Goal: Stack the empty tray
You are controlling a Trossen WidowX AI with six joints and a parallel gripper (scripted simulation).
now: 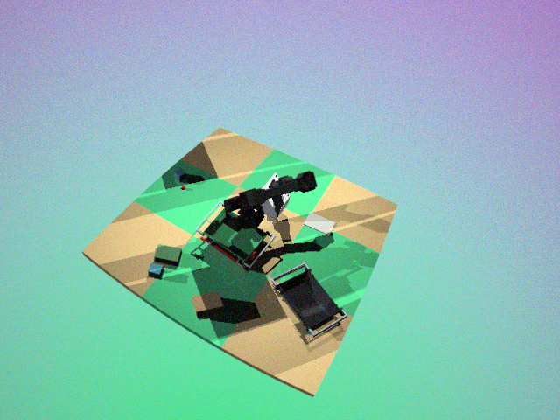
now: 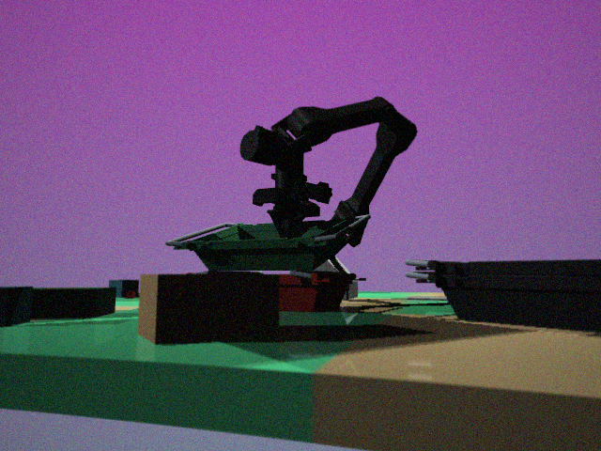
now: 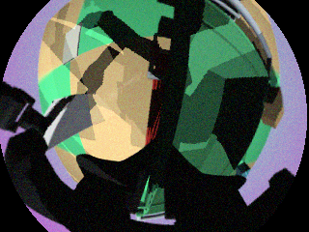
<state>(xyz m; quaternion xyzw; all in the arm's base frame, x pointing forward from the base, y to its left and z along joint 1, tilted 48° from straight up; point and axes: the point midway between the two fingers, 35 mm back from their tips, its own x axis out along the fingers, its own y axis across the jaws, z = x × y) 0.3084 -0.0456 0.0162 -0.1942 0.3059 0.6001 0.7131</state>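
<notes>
My gripper tip is 7 cm short of the green tray, 1 cm to the left of it and 1 cm below it. Also, from my gripper tip: brown box (41 cm ahead, 8 cm below, 3 cm to the left); flat green block (27 cm to the right, 27 cm ahead, 9 cm below); white flat plate (31 cm behind, 30 cm to the left, 11 cm below).
</notes>
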